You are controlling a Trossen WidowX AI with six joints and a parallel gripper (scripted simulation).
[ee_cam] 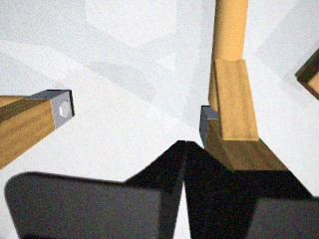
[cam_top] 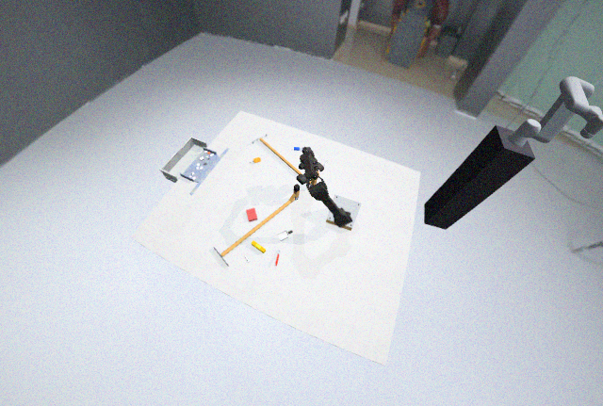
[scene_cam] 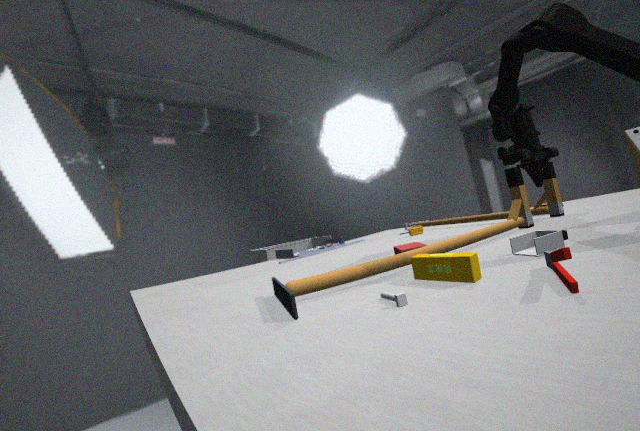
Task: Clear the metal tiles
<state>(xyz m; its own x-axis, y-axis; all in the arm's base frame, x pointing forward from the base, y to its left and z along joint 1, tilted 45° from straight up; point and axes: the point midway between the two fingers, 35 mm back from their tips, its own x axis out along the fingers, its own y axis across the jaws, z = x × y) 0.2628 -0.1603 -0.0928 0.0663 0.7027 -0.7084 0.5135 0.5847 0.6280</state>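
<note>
Right now my gripper tip is 350 mm to the right of the long scraper, 190 mm short of it and 20 mm above it. From my gripper tip the other things lie so: blue piece: 310 mm to the right, 160 mm ahead, 80 mm below; then metal bracket: 360 mm to the left, 80 mm below, 30 mm ahead; then red block: 310 mm to the left, 270 mm ahead, 70 mm below.
</note>
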